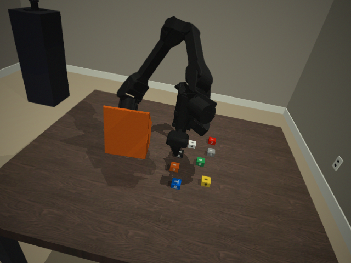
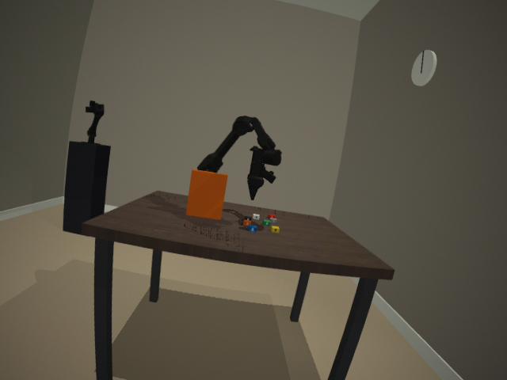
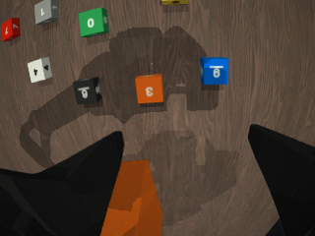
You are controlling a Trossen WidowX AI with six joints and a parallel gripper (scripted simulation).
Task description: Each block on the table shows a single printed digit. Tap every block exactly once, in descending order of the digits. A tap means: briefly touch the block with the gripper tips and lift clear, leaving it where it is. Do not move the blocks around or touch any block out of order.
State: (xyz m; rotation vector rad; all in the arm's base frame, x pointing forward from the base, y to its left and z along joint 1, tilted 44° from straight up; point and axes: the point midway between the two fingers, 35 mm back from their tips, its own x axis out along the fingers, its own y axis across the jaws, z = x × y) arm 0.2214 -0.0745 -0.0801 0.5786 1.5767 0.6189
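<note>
Now: the blue block 120 mm below my gripper tip, 50 mm to the right of it and 20 mm ahead of it. Also, from my gripper tip: yellow block: 120 mm below, 120 mm ahead, 10 mm to the right; then orange block: 120 mm below, 30 mm to the left; then black block: 120 mm to the left, 120 mm below, 10 mm ahead.
</note>
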